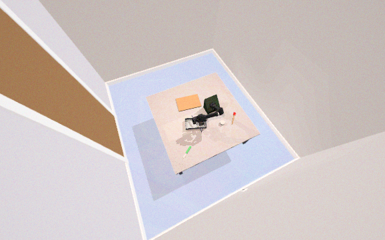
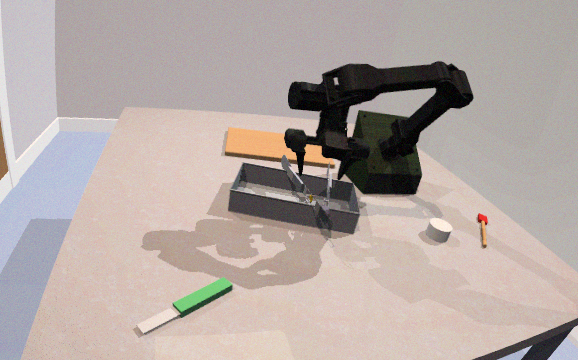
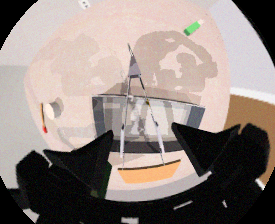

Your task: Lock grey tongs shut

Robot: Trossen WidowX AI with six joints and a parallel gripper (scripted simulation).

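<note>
My gripper tip is now 2 cm short of the grey roasting tin, 6 cm to the left of it and 8 cm above it. From my gripper tip the other things lie so: red-headed tool 54 cm behind, 13 cm to the left, 10 cm below; wooden board 7 cm behind, 44 cm to the right, 10 cm below; white puck 32 cm behind, 13 cm to the left, 9 cm below.
</note>
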